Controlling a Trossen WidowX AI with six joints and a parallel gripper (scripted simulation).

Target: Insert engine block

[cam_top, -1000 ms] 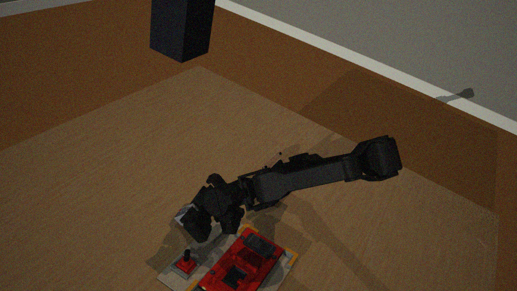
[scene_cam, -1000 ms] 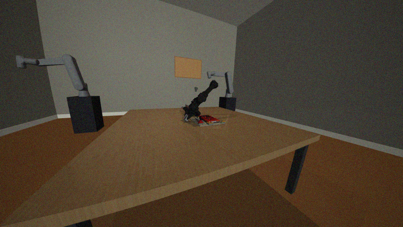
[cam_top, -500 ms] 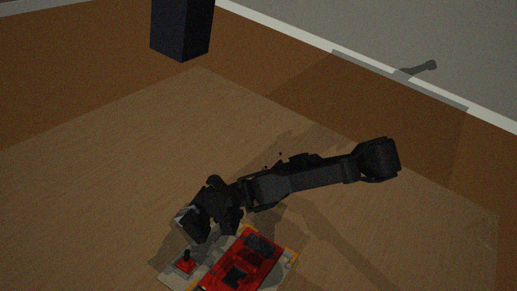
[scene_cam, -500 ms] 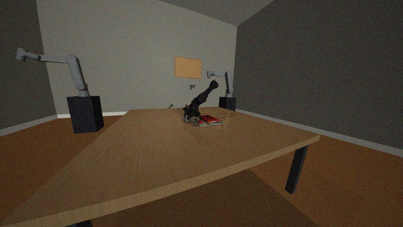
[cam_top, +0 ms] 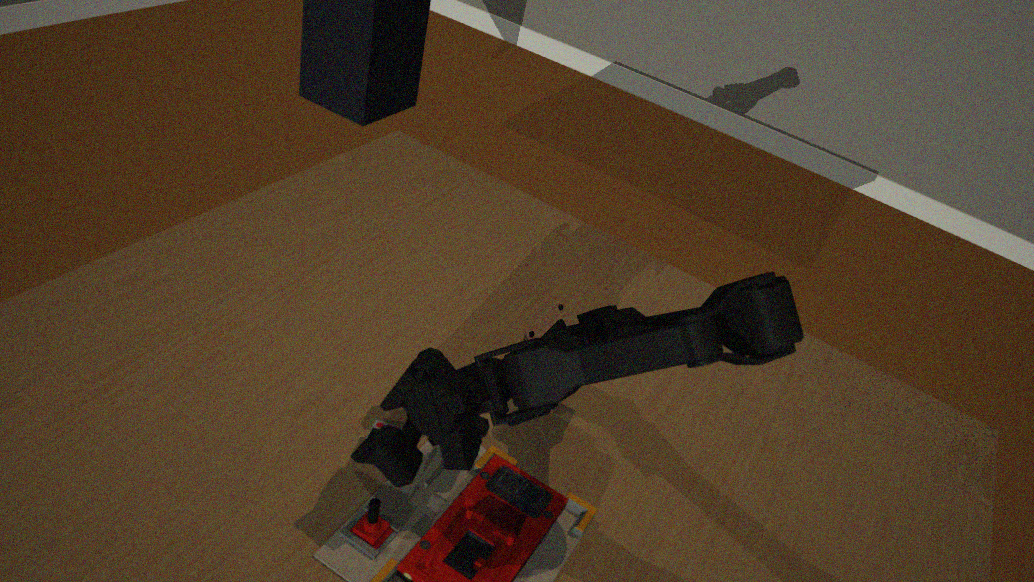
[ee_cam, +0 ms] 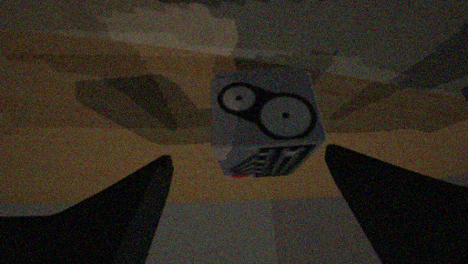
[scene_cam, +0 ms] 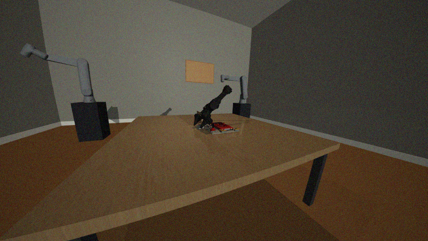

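Now: the grey engine block 3 cm to the left of my gripper tip and 1 cm below it. Also, from my gripper tip: grey base plate (4 cm ahead, 19 cm to the left, 1 cm below).
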